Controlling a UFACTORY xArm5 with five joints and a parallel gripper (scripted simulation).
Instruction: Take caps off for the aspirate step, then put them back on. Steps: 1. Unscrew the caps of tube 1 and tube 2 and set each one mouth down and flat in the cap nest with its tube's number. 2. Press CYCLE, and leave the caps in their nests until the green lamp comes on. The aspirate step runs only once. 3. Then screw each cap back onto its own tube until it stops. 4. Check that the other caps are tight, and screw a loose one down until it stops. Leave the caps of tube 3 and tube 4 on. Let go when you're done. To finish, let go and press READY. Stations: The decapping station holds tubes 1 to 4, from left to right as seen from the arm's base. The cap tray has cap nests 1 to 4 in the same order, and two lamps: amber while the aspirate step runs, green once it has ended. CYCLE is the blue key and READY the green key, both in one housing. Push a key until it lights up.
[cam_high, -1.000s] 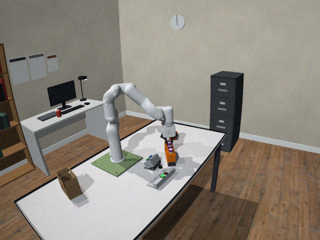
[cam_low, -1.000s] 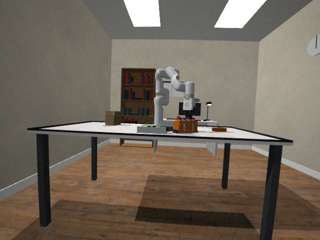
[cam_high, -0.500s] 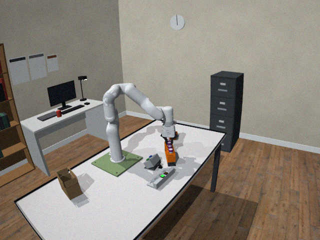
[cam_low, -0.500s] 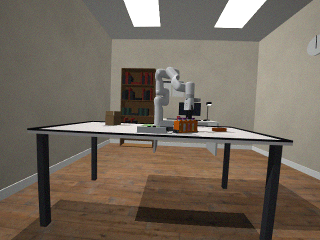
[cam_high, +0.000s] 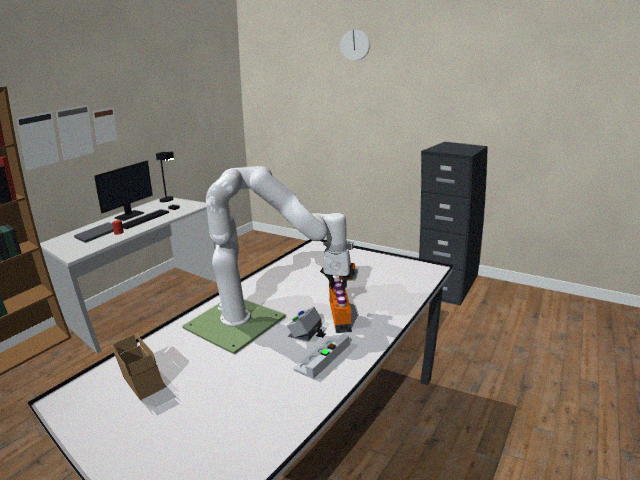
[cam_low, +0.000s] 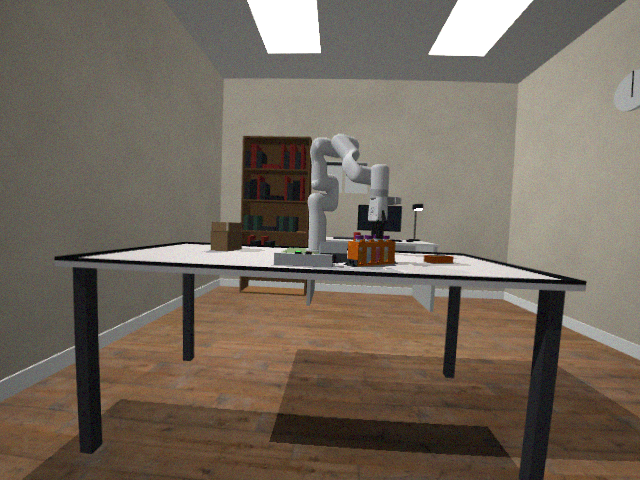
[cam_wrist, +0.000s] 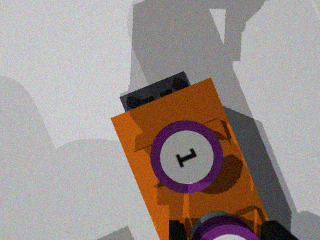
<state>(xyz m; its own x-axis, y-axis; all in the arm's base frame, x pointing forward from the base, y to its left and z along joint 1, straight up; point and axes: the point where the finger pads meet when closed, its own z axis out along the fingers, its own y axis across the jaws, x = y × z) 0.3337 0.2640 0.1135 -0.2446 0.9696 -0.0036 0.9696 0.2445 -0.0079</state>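
The purple cap marked 2 is 1 cm below my hand. Also, from my hand: purple cap marked 1: 4 cm to the left, 3 cm behind, 1 cm below; then cap 4: 8 cm to the right, 6 cm ahead, 1 cm below; then blue cycle key: 17 cm to the right, 7 cm behind, 6 cm below.
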